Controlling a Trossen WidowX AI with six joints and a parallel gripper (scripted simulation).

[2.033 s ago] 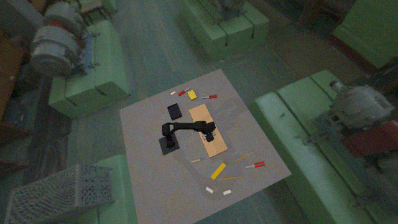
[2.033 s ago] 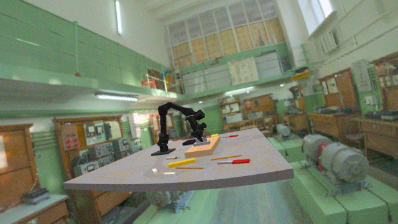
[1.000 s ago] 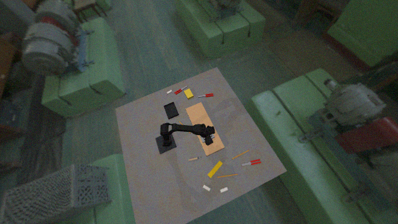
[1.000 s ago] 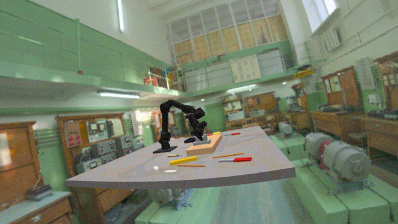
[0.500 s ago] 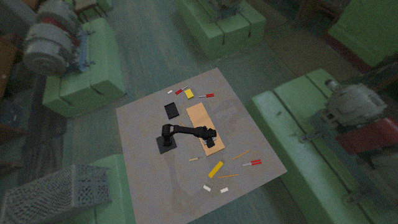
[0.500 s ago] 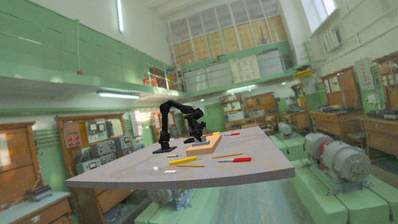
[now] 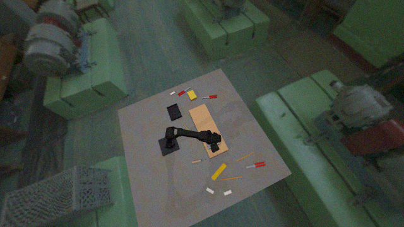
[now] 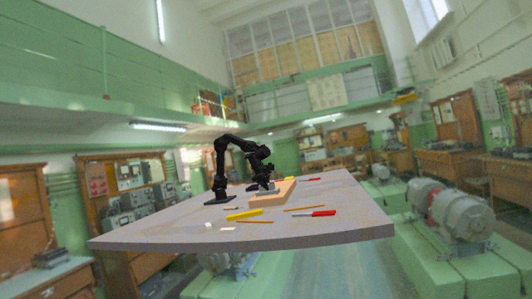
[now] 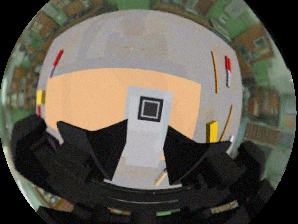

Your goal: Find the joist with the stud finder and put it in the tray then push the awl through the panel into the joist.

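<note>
My gripper tip is now 24 cm past the dark tray, 48 cm to the right of it and 5 cm above it. Round my gripper tip: square indicator (2 cm ahead, 3 cm above); then stud finder (1 cm ahead, 2 cm above); then awl (18 cm behind, 9 cm to the right, 6 cm below).
</note>
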